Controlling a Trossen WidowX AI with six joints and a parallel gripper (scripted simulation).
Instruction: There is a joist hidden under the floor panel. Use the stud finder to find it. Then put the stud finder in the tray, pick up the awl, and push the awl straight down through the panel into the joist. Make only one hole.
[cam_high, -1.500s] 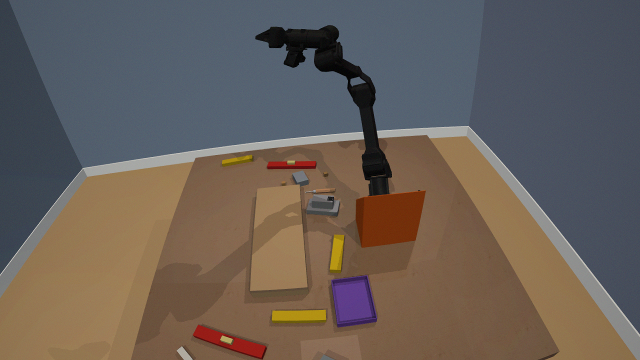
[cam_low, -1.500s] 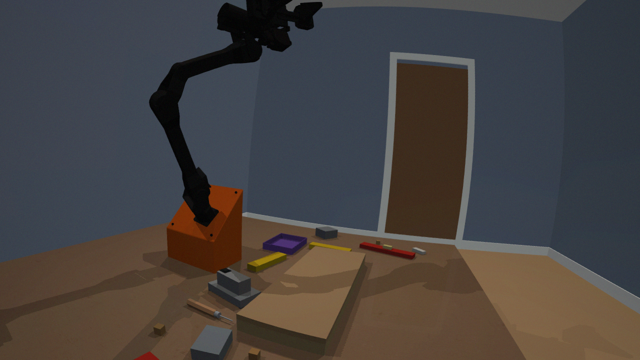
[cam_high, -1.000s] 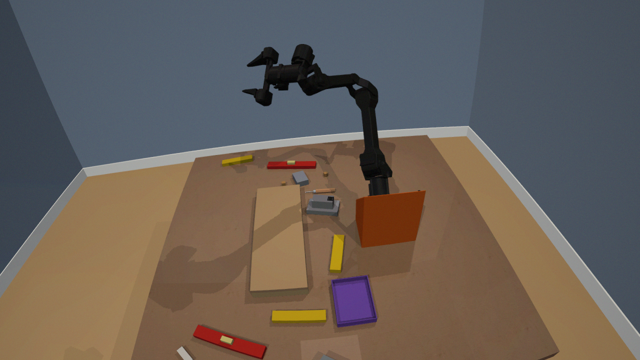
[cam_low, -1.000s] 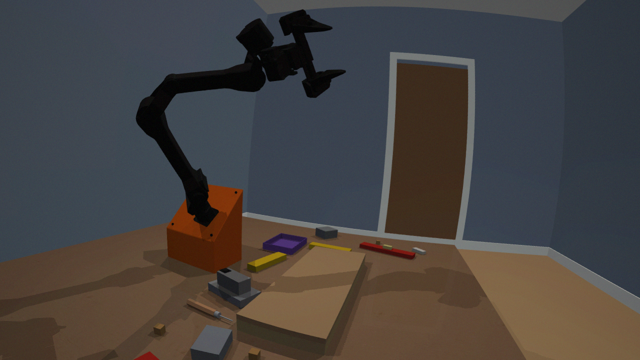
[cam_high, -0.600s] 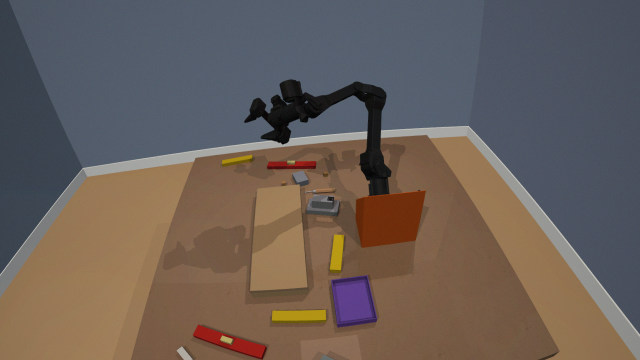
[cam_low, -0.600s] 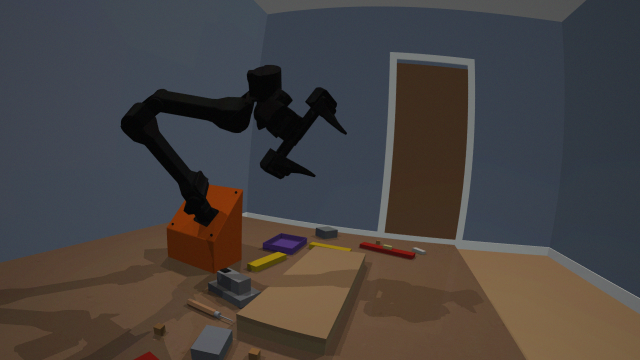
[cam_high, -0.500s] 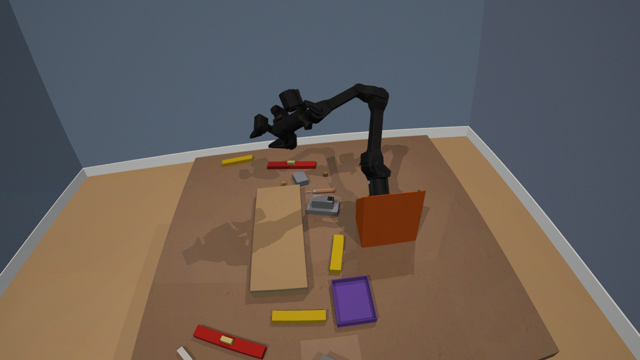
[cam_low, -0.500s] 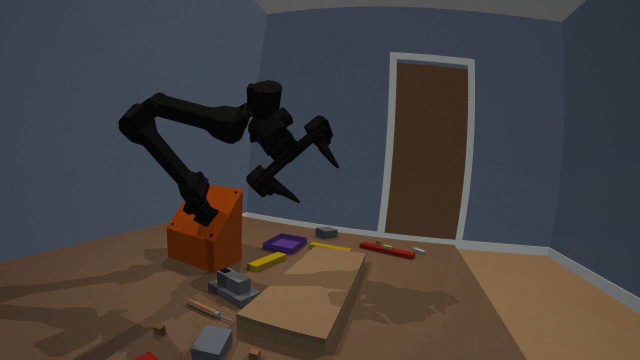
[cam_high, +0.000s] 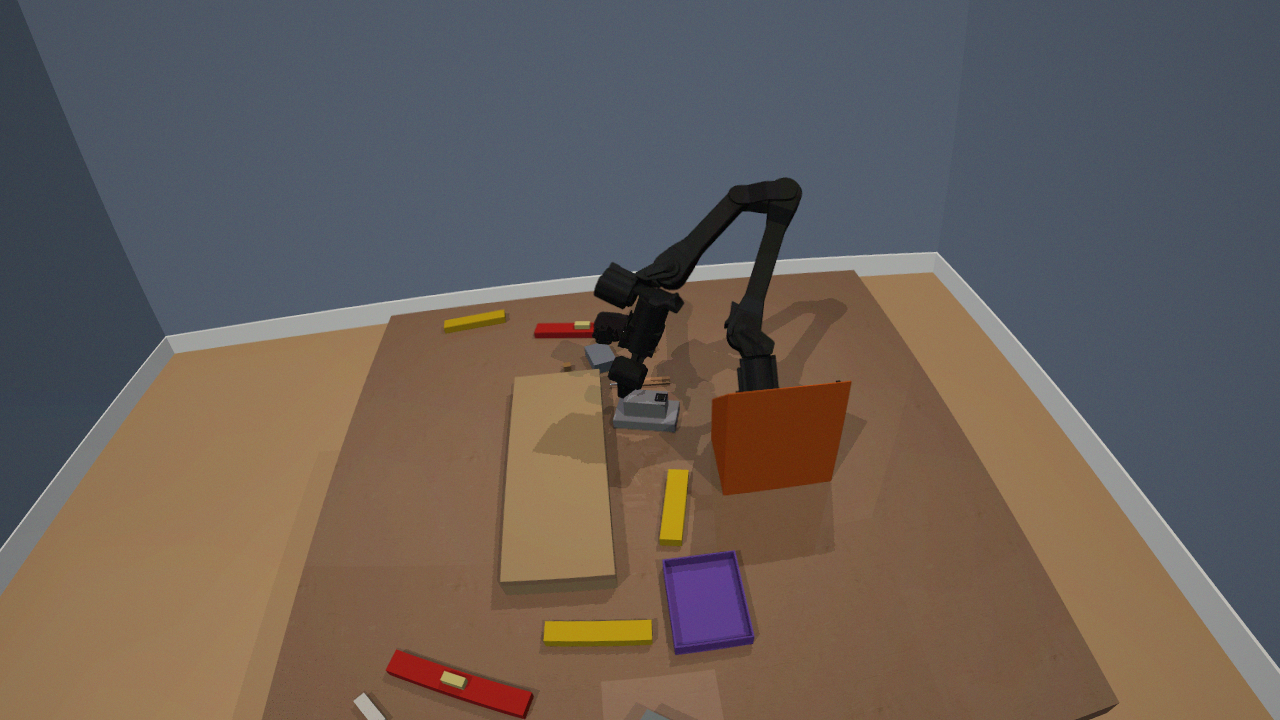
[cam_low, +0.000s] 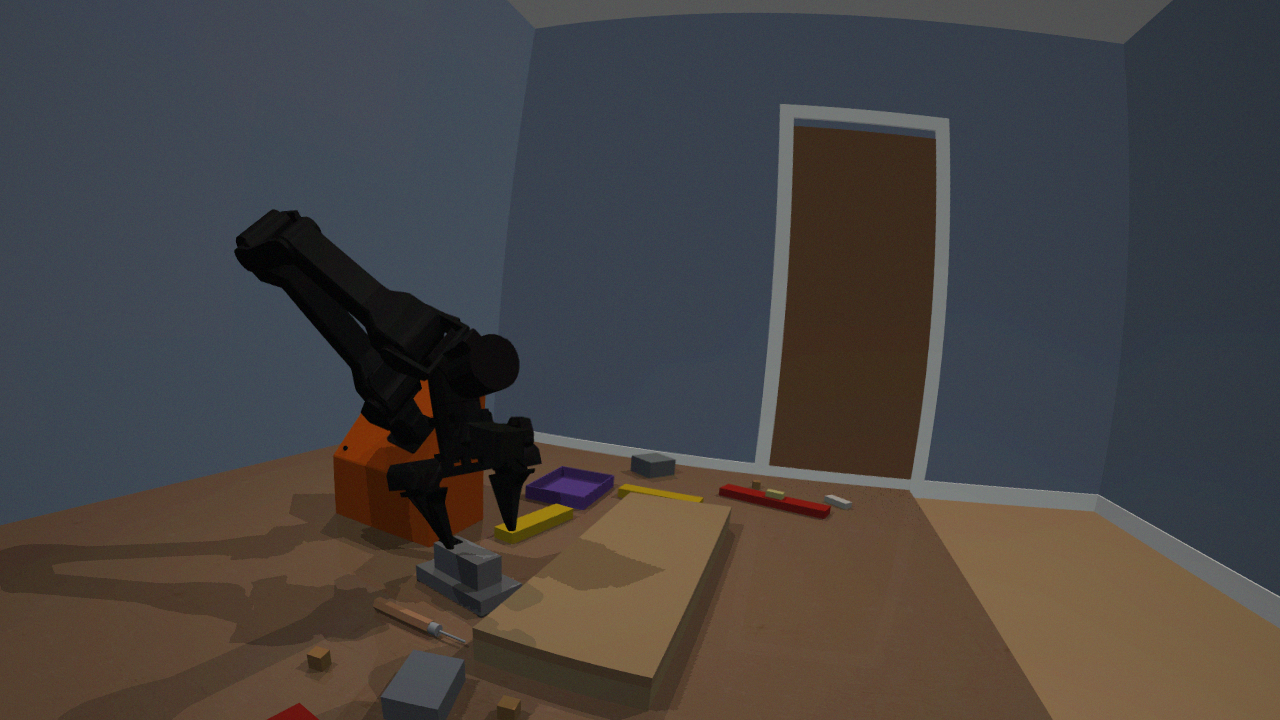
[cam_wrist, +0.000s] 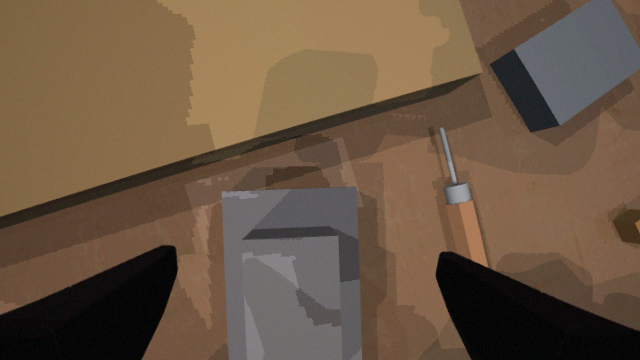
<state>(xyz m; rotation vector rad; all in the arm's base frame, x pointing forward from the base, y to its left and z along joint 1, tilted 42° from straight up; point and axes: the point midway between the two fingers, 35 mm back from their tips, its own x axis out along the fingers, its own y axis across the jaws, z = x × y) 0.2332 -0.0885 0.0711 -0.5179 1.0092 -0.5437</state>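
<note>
The grey stud finder is 5 cm behind my gripper tip, 4 cm below it and 1 cm to the left of it. The rest, counted from my gripper tip: purple tray: 45 cm to the left, 15 cm behind, 7 cm below; awl: 9 cm to the right, 8 cm below; grey block: 18 cm to the right, 8 cm ahead, 7 cm below.
</note>
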